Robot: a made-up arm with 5 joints.
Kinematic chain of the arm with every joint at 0, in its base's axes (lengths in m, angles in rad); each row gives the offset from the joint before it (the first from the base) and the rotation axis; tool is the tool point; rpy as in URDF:
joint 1: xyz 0.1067 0 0.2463 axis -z
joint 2: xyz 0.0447 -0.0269 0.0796 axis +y
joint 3: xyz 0.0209 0 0.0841 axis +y
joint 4: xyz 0.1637 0 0.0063 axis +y
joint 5: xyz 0.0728 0.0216 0 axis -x
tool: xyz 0 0 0 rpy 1.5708 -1.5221 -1.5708
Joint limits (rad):
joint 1: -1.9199..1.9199
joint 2: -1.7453..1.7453
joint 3: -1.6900..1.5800
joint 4: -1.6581..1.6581
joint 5: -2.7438..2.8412
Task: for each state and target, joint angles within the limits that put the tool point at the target. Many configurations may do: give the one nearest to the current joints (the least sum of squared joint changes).
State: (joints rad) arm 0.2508 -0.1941 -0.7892 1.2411 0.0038
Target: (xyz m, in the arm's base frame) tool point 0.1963 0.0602 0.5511
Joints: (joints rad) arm -0.6407 -0.6016 -0.7900 1.6438 0.0038
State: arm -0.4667 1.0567 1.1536 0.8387 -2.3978
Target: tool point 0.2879 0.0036 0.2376
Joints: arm -0.0491 0.0921 0.6072 1.1702 -2.3978
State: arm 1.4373 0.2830 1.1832 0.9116 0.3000
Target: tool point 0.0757 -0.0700 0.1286
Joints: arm 1.9184 0.9923 0.6951 0.4229 0.3000
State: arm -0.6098 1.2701 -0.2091 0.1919 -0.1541
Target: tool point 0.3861 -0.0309 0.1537
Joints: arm 0.0913 1.2158 -0.3503 0.1348 -0.1541
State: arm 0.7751 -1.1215 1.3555 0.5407 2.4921
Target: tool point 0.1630 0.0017 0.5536
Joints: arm -0.1244 -1.6546 0.4664 0.2268 2.4921
